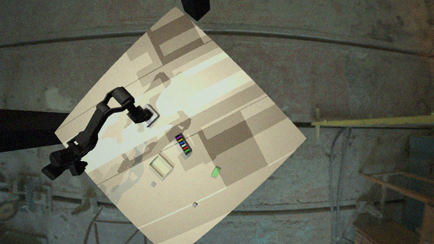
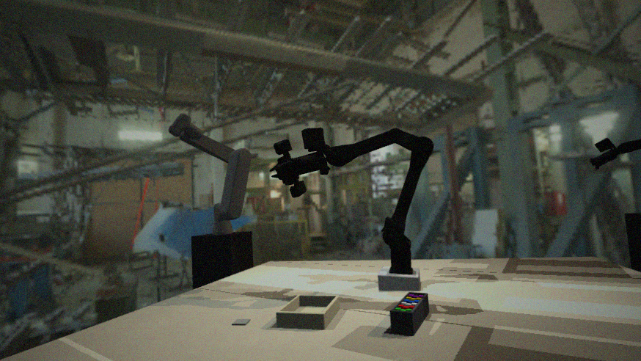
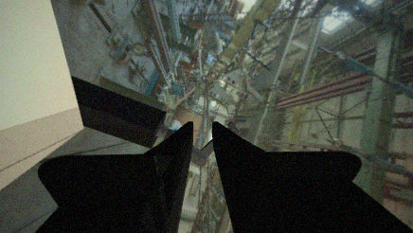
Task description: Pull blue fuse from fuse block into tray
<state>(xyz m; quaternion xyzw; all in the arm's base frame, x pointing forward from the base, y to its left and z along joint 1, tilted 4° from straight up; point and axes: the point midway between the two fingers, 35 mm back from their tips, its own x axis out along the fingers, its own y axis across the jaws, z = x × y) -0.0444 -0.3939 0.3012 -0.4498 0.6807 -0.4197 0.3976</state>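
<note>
My gripper tip is now 330 mm short of the blue fuse, 440 mm to the right of it and 340 mm above it. From my gripper tip the other things lie so: grey cube 670 mm ahead, 180 mm to the left, 360 mm below; grey tray 330 mm ahead, 220 mm to the left, 360 mm below.
</note>
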